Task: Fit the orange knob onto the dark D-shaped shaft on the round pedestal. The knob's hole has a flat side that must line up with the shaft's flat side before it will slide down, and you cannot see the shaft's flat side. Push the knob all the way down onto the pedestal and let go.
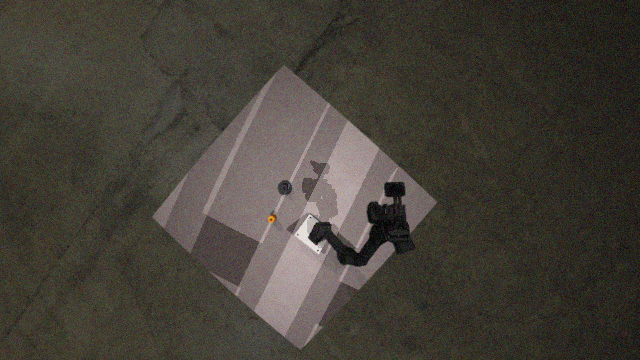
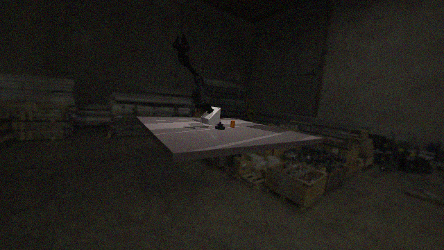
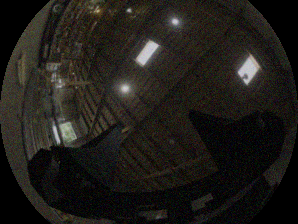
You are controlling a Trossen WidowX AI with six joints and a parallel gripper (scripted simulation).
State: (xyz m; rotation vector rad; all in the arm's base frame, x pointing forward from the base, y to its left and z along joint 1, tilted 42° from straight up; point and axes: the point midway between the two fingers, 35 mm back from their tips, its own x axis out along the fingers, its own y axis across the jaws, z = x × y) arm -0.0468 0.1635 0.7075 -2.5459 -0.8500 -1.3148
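Now: gripper tip 24 cm short of the orange knob, 47 cm to the right of it and 76 cm above it. From my gripper tip the other things lie so: dark pedestal (31 cm ahead, 29 cm to the left, 76 cm below).
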